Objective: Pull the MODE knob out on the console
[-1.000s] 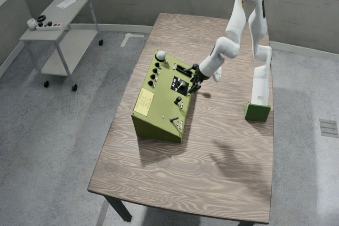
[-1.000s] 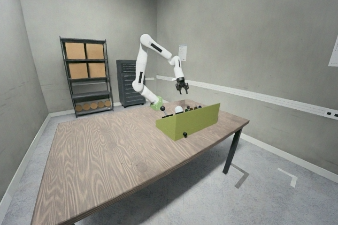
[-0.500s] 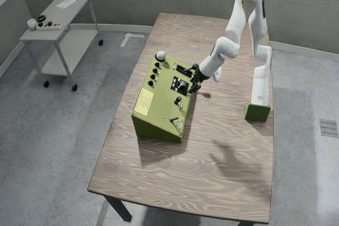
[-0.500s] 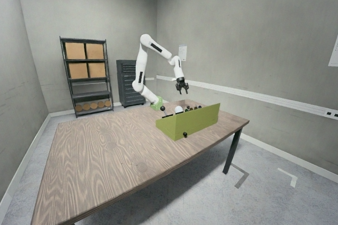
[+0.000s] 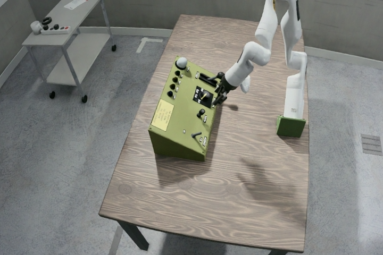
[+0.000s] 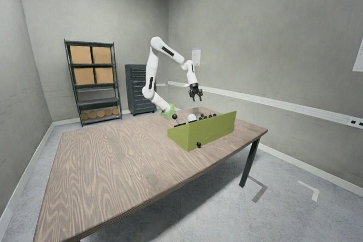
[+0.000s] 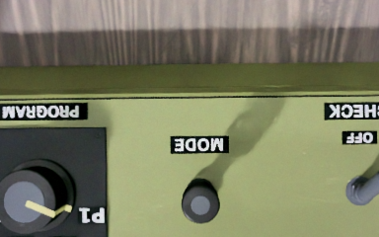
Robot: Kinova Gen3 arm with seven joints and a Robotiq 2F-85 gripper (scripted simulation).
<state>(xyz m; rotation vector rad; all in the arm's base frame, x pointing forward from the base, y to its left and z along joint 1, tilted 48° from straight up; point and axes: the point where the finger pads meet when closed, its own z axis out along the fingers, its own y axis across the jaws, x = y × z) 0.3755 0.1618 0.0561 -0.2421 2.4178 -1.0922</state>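
Right now my hand is 7 cm short of the black mode knob and 14 cm above it. From my hand the other things lie so: rotary selector 8 cm ahead, 12 cm to the right, 14 cm below; ball-topped slider lever 5 cm ahead, 24 cm to the right, 13 cm below; toggle 7 cm ahead, 12 cm to the left, 13 cm below.
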